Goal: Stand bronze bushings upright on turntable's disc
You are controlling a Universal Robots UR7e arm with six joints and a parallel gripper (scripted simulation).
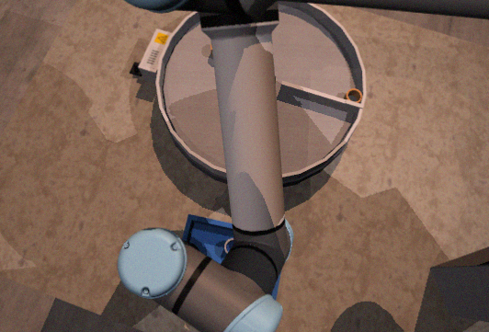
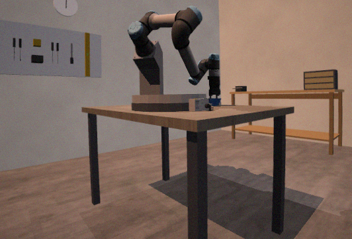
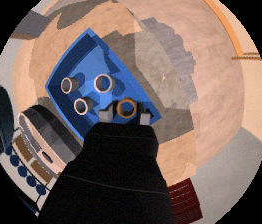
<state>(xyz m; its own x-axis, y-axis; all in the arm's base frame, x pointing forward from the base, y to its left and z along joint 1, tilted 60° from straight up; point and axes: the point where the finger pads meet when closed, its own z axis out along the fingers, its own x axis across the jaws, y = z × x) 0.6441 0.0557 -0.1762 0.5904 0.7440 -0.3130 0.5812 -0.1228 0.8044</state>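
Now: the blue crate 6 cm behind my hand and 3 cm to the right of it. Round my hand: turntable disc: 39 cm to the right, 8 cm behind, 2 cm above.
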